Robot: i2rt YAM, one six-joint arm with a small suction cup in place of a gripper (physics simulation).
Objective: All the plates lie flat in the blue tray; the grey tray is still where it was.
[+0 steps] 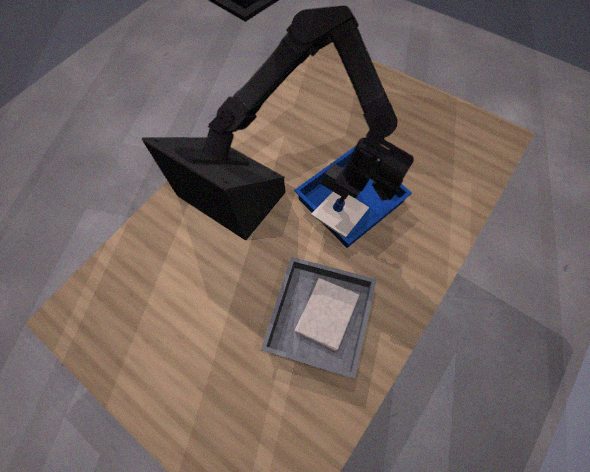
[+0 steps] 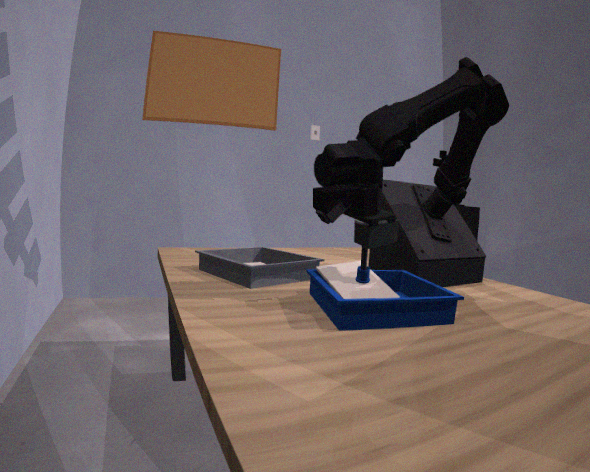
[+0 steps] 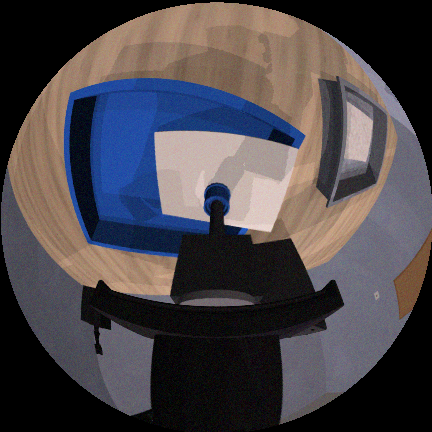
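Seen in the pictures: hand, tool point: [image 1: 337, 207] [image 2: 362, 280] [image 3: 216, 194]; arm's base, link origin: [image 1: 213, 158] [image 2: 431, 213].
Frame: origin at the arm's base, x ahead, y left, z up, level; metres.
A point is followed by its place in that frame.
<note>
My suction gripper [image 1: 338, 206] [image 2: 363, 277] [image 3: 217, 201] {x 0.285, y 0.172, z -0.140 m} is off, with its blue cup at the upper face of a pale plate [image 1: 350, 220] {x 0.338, y 0.165, z -0.141 m} [image 2: 340, 281] {x 0.333, y 0.167, z -0.142 m} [image 3: 185, 160] {x 0.315, y 0.210, z -0.157 m}. That plate lies tilted at one end of the blue tray [image 1: 381, 218] {x 0.391, y 0.243, z -0.169 m} [image 2: 400, 314] {x 0.302, y 0.350, z -0.157 m} [image 3: 67, 145] {x 0.349, y 0.344, z -0.130 m}, with part of it up on the rim and one end reaching over the wall. It is not flat on the tray's floor. Pale plate material [image 1: 327, 314] {x 0.463, y -0.069, z -0.160 m} [image 2: 254, 263] {x 0.452, y -0.131, z -0.160 m} [image 3: 358, 132] {x 0.465, y -0.062, z -0.160 m} lies in the grey tray [image 1: 310, 363] {x 0.514, y -0.187, z -0.130 m} [image 2: 225, 270] {x 0.539, y -0.023, z -0.158 m} [image 3: 331, 145] {x 0.395, y 0.015, z -0.156 m}; whether it is one plate or a stack I cannot tell.
The wooden table [image 1: 200, 310] {x 0.212, y -0.286, z -0.180 m} [image 2: 400, 390] {x 0.411, y 0.536, z -0.180 m} [image 3: 45, 125] carries both trays, with the grey one a short way from the blue. The arm's black base [image 1: 225, 195] {x 0.143, y -0.068, z 0.053 m} [image 2: 435, 250] {x 0.052, y 0.100, z -0.089 m} stands beside the blue tray. A brown board [image 2: 212, 80] hangs on the wall behind.
</note>
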